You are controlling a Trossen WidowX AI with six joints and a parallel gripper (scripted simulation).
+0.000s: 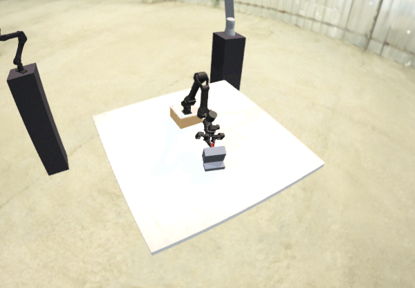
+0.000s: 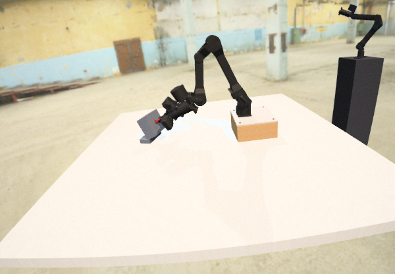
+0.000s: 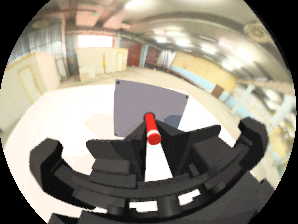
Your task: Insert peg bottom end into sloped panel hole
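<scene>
Now: the thin red peg 10 mm behind my gripper tip and 10 mm above it. From my gripper tip the other things lie so: grey sloped panel 40 mm ahead, 20 mm below, 10 mm to the right.
</scene>
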